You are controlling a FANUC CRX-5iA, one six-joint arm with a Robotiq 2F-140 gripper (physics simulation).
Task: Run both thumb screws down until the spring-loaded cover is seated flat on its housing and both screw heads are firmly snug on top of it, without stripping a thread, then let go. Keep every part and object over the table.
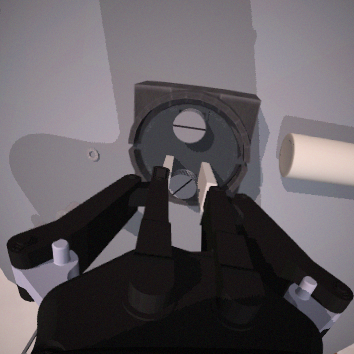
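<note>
A dark square housing sits on the table with a round grey cover in it. The far thumb screw shows a pale slotted head at the back of the cover. The near thumb screw has a knurled, slotted head at the front of the cover. My gripper reaches down over the front of the cover. Its two pale finger pads flank the near screw's head and close on its sides. The gap between cover and housing is hidden from this angle.
A cream cylinder lies on its side on the table to the right of the housing. A small ring lies on the table to the left. The arm's shadow falls across the table around the housing.
</note>
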